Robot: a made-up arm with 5 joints.
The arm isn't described. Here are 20 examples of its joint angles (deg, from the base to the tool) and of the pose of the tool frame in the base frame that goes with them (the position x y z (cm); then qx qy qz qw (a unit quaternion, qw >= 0)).
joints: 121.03 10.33 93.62 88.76 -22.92
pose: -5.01 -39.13 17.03 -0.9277 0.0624 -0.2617 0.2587
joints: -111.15 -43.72 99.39 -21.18 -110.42
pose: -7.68 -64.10 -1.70 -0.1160 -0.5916 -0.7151 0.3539
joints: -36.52 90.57 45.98 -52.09 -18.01
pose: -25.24 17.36 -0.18 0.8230 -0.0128 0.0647 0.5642
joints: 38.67 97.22 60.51 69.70 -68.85
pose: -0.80 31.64 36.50 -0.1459 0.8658 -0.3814 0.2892
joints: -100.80 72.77 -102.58 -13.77 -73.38
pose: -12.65 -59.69 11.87 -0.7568 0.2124 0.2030 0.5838
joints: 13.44 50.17 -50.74 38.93 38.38
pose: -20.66 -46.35 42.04 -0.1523 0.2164 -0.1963 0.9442
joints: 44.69 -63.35 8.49 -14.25 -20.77
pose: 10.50 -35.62 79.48 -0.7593 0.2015 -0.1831 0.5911
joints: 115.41 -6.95 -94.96 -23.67 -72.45
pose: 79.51 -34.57 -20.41 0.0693 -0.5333 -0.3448 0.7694
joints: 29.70 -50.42 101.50 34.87 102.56
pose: 29.35 -51.74 40.56 0.3361 -0.9064 0.1507 0.2066
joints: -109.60 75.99 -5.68 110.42 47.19
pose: 26.13 -18.89 -24.93 0.1350 -0.8709 -0.4470 0.1532
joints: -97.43 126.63 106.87 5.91 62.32
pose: -22.58 24.14 15.94 -0.8778 -0.1751 0.3610 0.2618
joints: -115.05 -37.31 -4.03 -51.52 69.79
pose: -19.75 -32.56 -41.84 0.5814 -0.7832 -0.2027 0.0867
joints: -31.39 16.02 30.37 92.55 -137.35
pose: -22.06 -26.55 -6.07 -0.2393 0.7380 -0.6108 0.1582
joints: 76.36 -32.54 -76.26 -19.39 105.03
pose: 72.58 -21.51 40.18 -0.6273 0.1970 -0.2819 0.6987
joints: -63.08 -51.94 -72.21 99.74 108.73
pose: -64.93 -15.07 23.11 -0.6555 -0.4880 0.0506 0.5741
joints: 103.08 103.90 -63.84 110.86 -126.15
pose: 19.86 -36.77 43.68 0.5158 -0.4259 -0.7411 0.0575
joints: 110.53 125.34 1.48 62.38 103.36
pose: 37.23 9.59 38.48 -0.3298 0.1989 -0.8190 0.4253
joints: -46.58 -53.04 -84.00 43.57 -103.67
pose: -53.44 4.60 54.12 0.4418 -0.8073 0.2841 0.2689
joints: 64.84 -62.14 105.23 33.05 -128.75
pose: 39.32 -59.25 24.95 -0.8324 0.2687 -0.3030 0.3782
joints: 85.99 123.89 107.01 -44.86 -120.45
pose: 40.30 39.44 16.26 0.3615 0.6299 -0.4586 0.5121
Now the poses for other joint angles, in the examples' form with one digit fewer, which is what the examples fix.
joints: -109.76 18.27 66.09 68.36 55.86
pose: 21.9 -34.0 4.4 -0.379 0.645 0.510 0.424
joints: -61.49 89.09 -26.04 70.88 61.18
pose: -10.5 -18.2 -21.7 0.349 -0.625 -0.240 0.656
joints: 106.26 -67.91 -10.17 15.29 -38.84
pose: 77.6 -23.1 43.6 -0.894 0.264 0.358 0.063
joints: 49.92 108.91 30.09 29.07 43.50
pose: 1.5 20.1 45.5 0.088 0.312 -0.855 0.404
